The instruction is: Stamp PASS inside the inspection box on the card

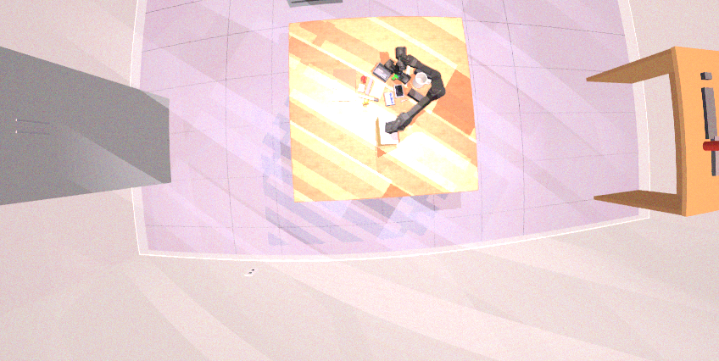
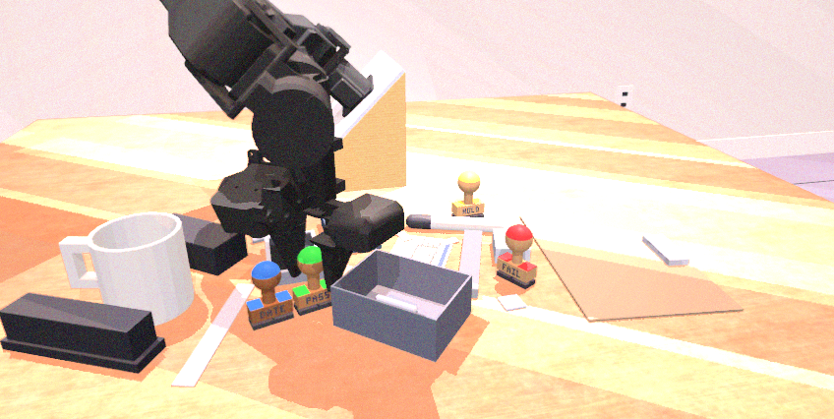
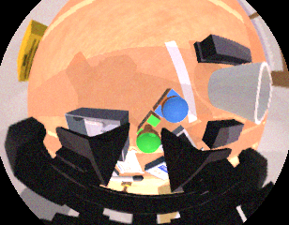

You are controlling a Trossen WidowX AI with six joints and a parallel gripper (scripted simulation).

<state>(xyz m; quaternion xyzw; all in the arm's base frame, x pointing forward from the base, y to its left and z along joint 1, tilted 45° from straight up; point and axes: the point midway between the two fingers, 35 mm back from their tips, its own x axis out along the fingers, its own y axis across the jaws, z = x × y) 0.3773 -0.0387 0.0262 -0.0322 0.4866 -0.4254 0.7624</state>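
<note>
Now: the green-knobbed pass stamp 1 cm below my gripper tip. Round my gripper tip: grey box 9 cm to the left, 3 cm ahead, 2 cm below; then blue date stamp 4 cm to the right, 1 cm below, 1 cm ahead; then ink pad 9 cm behind, 3 cm to the right, 3 cm below.
</note>
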